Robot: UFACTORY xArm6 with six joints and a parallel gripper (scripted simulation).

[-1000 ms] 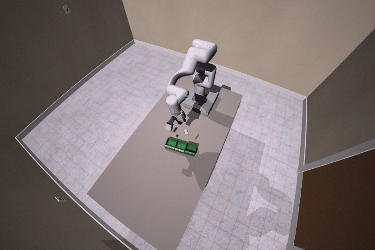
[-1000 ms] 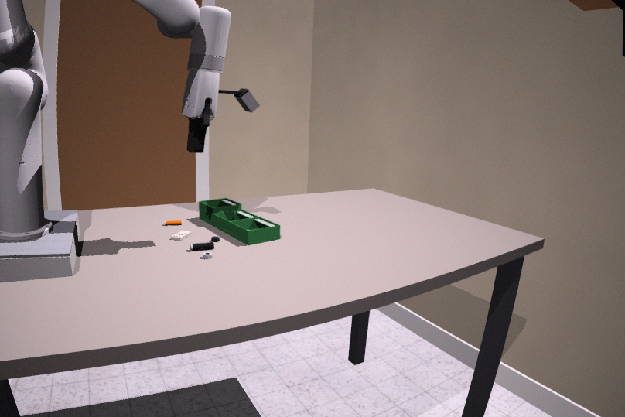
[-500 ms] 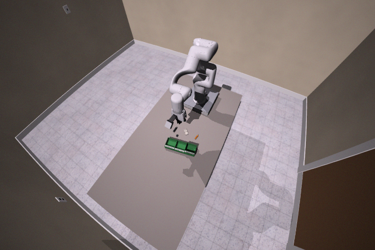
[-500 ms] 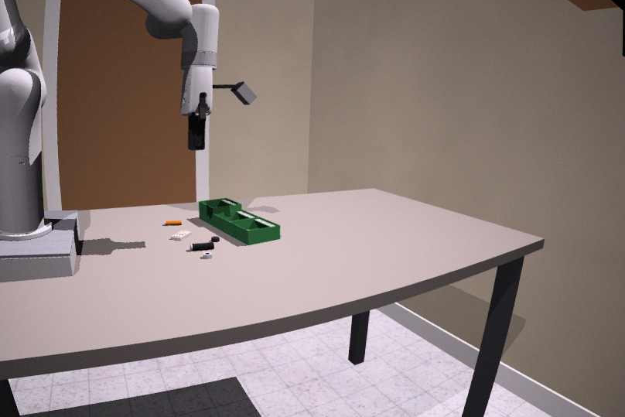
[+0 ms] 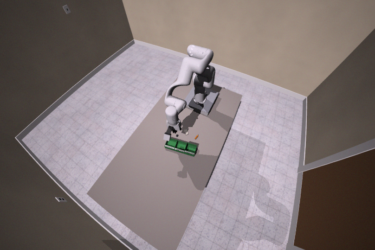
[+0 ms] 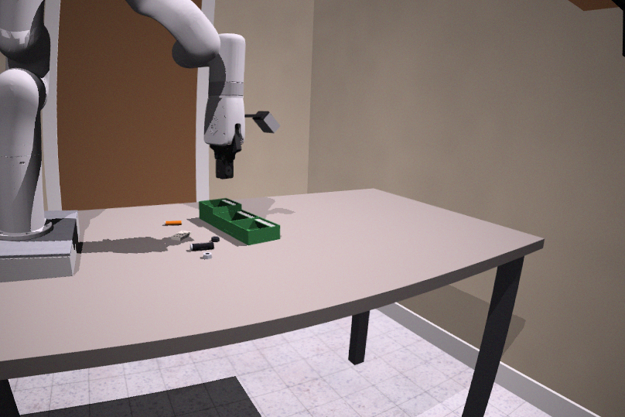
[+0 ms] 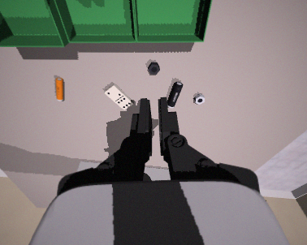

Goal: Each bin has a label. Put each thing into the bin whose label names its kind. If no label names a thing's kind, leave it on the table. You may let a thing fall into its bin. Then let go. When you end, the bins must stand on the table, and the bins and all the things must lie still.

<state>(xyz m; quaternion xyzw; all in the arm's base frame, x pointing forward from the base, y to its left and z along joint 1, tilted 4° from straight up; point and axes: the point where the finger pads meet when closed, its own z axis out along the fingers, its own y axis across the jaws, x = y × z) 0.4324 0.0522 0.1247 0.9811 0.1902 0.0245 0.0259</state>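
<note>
The green three-bin tray is 40 mm ahead of my hand, 80 mm to the left of it and 130 mm below it. Also, from my hand: white domino 100 mm behind, 30 mm to the left, 150 mm below; then black battery 60 mm behind, 60 mm to the right, 150 mm below; then black nut 20 mm behind, 10 mm to the right, 150 mm below.
</note>
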